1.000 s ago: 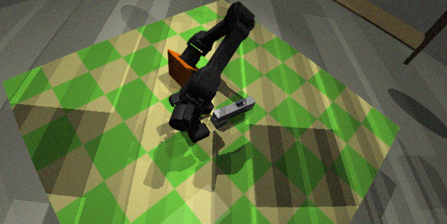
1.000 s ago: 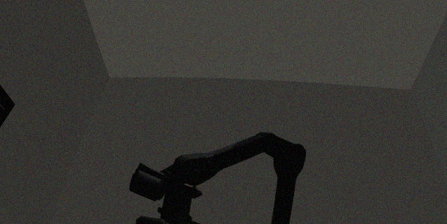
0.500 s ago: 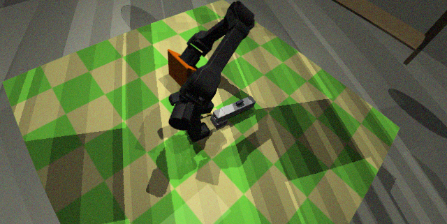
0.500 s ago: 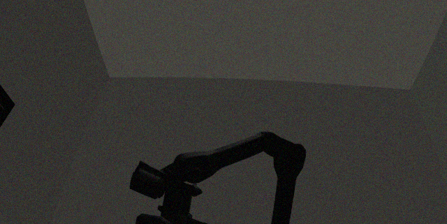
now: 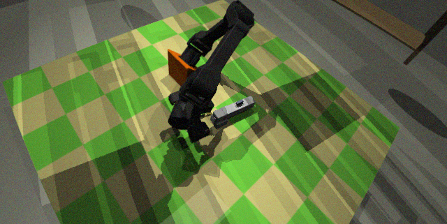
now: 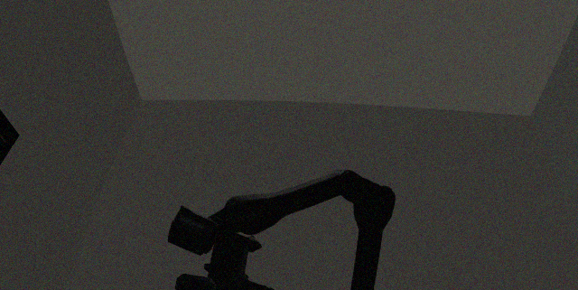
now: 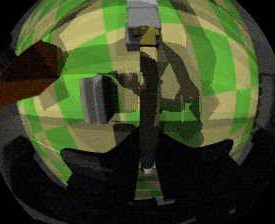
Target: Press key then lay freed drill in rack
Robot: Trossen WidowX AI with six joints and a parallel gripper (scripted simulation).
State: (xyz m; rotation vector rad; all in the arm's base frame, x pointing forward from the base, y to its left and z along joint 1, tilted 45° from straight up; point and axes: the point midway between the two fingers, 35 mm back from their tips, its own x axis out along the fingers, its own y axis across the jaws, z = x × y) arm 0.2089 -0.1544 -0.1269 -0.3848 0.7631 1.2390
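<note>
Right now the drill is 10 mm ahead of my gripper tip, 40 mm to the left of it and 30 mm above it. Round my gripper tip: grey housing block 60 mm ahead, 190 mm to the left, 20 mm below; dark key 70 mm ahead, 210 mm to the left, 10 mm below.
</note>
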